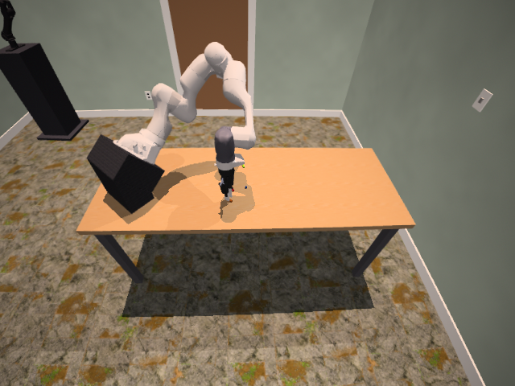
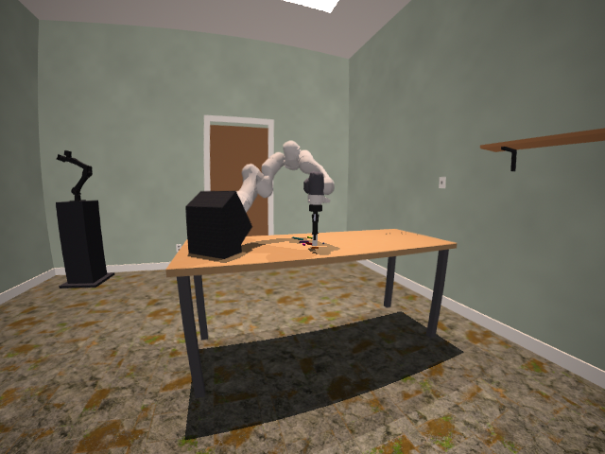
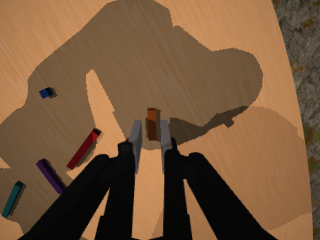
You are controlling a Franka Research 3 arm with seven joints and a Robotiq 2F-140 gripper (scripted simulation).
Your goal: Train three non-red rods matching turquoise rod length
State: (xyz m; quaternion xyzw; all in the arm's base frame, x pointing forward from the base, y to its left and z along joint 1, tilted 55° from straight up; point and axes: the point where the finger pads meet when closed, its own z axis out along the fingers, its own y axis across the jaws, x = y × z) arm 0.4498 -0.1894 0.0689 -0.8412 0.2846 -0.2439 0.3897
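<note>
My hand is 5 cm above the orange rod. Round my hand: blue rod (10 cm to the left, 9 cm ahead, 5 cm below); magenta rod (9 cm to the left, 5 cm below, 4 cm behind); red rod (10 cm to the left, 5 cm below).
</note>
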